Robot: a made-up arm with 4 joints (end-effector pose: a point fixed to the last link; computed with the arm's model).
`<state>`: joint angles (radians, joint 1 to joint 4).
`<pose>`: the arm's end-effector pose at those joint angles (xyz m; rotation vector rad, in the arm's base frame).
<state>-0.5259 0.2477 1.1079 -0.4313</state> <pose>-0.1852 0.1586 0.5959 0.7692 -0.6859 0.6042</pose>
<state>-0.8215 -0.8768 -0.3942 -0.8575</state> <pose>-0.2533 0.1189 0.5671 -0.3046 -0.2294 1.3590</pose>
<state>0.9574 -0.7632 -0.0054 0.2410</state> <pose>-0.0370 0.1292 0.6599 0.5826 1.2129 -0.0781</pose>
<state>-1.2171 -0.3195 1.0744 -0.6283</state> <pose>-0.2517 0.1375 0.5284 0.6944 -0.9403 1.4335</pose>
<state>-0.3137 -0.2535 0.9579 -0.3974</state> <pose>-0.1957 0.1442 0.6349 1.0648 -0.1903 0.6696</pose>
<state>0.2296 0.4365 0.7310 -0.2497</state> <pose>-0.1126 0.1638 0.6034 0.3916 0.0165 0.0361</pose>
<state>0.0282 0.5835 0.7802 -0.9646</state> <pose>-0.1219 0.1609 0.5923 0.2139 -0.1000 0.7211</pose>
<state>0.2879 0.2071 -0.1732 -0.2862</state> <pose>-0.1214 0.1577 0.5964 -0.3015 0.3573 0.1697</pose>
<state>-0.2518 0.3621 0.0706 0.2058</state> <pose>-0.1423 0.1599 0.5800 -0.1366 -0.4946 -0.4048</pose>
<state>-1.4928 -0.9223 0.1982 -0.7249</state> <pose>-0.2639 0.1133 0.4767 -0.1499 -0.8083 1.5834</pose>
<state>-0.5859 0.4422 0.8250 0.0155</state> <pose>-0.1662 0.1634 0.5811 0.5439 -0.8390 -0.0204</pose>
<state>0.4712 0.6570 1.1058 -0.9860</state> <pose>-0.0914 0.1586 0.5948 0.5670 0.1195 0.6847</pose>
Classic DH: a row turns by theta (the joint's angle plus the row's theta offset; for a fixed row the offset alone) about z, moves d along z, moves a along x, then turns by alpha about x. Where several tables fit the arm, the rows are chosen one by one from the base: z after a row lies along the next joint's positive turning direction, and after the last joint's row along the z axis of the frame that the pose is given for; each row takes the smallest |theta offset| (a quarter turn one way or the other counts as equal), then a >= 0, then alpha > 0; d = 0 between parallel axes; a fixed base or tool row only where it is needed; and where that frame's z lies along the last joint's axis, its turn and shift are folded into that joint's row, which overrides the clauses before.
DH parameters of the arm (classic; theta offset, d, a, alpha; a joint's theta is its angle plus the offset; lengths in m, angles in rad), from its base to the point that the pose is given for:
base (fixed): 0 0.53 -0.11 -1.5708
joint 1: 0.9103 0.0536 -0.0745 -1.9884
joint 2: -1.0897 -0.1011 0.0436 -2.3772
joint 3: 0.2541 -0.067 0.0275 1.5759
joint 4: -1.5577 -0.0121 0.0003 2.7695
tool (fixed): -3.1276 -0.0112 0 0

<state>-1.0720 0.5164 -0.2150 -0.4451</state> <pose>-0.1508 0.1505 0.5389 -0.5382 -0.9418 -0.2684</pose>
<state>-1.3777 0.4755 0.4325 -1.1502</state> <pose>-0.1716 0.1608 0.5236 -0.5836 -1.1412 0.7027</pose>
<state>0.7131 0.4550 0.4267 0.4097</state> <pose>-0.0805 0.1621 0.5851 -0.0947 0.3281 -0.6020</pose>
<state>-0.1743 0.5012 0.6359 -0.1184</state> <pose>-0.1351 0.1631 0.5903 0.2643 -0.4249 -0.0658</pose>
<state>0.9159 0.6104 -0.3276 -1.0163</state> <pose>-0.0880 0.1440 0.5573 -0.4802 1.3755 0.6919</pose>
